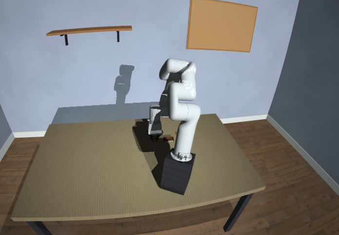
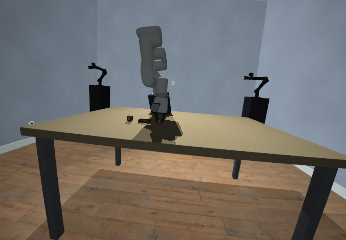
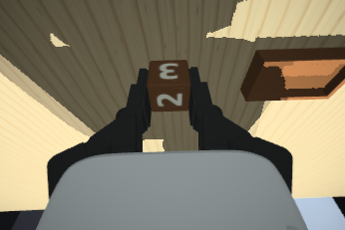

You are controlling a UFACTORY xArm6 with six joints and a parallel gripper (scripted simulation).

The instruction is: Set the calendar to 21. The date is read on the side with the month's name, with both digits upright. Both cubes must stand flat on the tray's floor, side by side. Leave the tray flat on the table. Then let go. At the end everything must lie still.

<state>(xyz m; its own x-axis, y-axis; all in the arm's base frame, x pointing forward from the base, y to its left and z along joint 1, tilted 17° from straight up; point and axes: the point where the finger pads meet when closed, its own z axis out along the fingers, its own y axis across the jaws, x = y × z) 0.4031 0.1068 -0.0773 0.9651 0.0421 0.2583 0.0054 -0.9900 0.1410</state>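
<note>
Now: the brown wooden tray 11 cm to the right of my hand and 2 cm below it.
</note>
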